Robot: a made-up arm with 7 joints. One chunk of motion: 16 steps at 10 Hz.
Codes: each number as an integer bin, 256 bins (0 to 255) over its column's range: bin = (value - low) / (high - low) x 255, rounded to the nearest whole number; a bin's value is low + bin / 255 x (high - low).
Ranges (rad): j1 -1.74..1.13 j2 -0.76..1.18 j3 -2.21..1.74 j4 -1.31..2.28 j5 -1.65..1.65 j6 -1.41..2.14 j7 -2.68..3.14
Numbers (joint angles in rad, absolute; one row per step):
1: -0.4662 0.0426 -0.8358 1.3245 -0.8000 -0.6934 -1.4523
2: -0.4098 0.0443 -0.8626 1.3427 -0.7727 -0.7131 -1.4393
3: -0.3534 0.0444 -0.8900 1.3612 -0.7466 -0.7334 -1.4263
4: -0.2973 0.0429 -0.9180 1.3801 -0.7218 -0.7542 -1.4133
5: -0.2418 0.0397 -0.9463 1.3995 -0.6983 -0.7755 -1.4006
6: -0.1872 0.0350 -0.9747 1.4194 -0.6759 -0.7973 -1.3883
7: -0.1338 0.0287 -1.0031 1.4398 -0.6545 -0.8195 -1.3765
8: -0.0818 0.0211 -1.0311 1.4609 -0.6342 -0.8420 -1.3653
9: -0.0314 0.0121 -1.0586 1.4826 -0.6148 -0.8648 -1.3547
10: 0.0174 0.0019 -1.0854 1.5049 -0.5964 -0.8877 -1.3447
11: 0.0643 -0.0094 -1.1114 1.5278 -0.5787 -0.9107 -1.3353
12: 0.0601 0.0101 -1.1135 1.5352 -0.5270 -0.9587 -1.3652
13: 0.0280 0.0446 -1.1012 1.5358 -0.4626 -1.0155 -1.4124
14: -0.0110 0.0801 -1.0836 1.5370 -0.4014 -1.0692 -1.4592
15: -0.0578 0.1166 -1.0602 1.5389 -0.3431 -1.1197 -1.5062
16: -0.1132 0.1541 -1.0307 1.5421 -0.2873 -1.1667 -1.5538
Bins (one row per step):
1: 113 105 89 187 66 51 54
2: 118 106 87 188 68 50 54
3: 123 106 85 190 70 49 55
4: 128 106 83 191 72 47 55
5: 133 105 82 192 74 46 56
6: 138 104 80 194 75 44 57
7: 143 104 78 195 77 42 57
8: 147 103 76 197 78 41 58
9: 152 101 74 198 80 39 58
10: 156 100 73 200 81 38 59
11: 160 99 71 202 83 36 59
12: 160 101 71 202 87 32 58
13: 157 106 72 202 92 28 56
14: 154 110 73 202 96 24 53
15: 149 115 74 202 101 21 51
16: 145 120 76 203 105 17 49

